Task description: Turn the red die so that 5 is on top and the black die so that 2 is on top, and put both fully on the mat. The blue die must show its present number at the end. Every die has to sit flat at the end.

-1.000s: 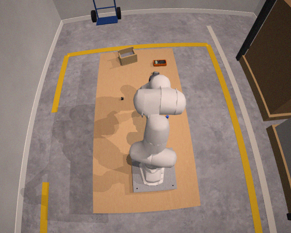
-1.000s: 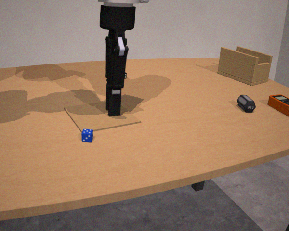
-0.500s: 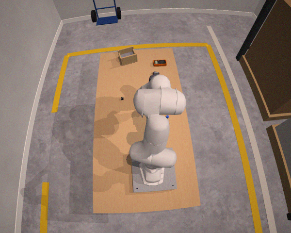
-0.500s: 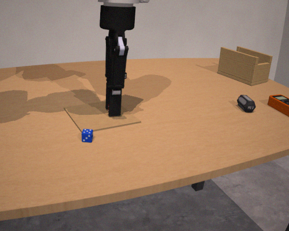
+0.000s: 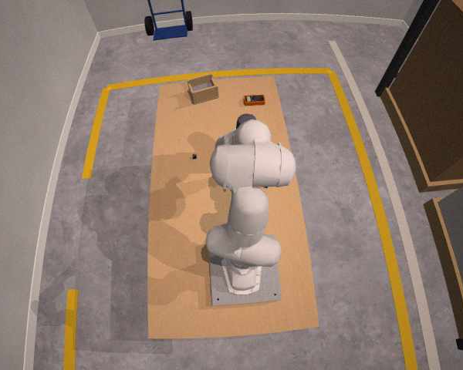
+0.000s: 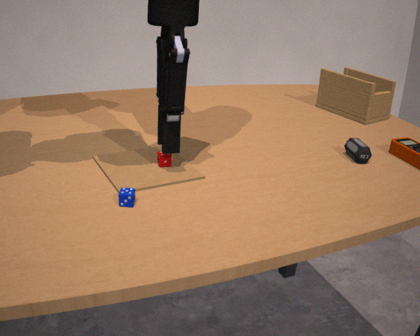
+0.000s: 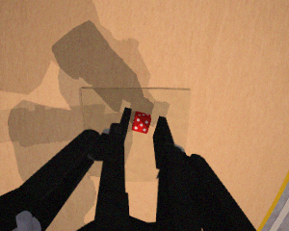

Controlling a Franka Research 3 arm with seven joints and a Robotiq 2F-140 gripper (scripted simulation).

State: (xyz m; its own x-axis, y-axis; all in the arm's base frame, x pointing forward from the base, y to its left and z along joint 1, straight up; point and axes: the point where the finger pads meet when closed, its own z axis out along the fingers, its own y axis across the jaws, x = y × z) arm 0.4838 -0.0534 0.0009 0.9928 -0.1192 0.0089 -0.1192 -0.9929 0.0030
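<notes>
Now: hand 10 mm past the red die and 50 mm above it. From my hand the other things lie so: thin tan mat 40 mm behind, 60 mm below; then black die 110 mm ahead, 270 mm to the left, 60 mm below; then blue die 90 mm behind, 100 mm to the right, 60 mm below.
</notes>
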